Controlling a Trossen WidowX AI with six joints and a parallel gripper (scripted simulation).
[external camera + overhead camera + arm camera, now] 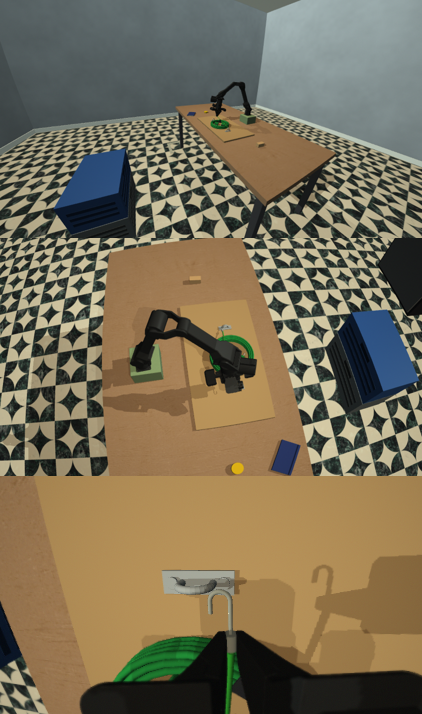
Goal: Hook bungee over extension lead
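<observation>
Right now my hand is 13 cm to the right of the board, 9 cm above it and 2 cm short of it. From my hand the other things lie so: small wooden block 61 cm to the left, 8 cm below, 3 cm behind; yellow disc 36 cm to the right, 9 cm below, 5 cm behind.
</observation>
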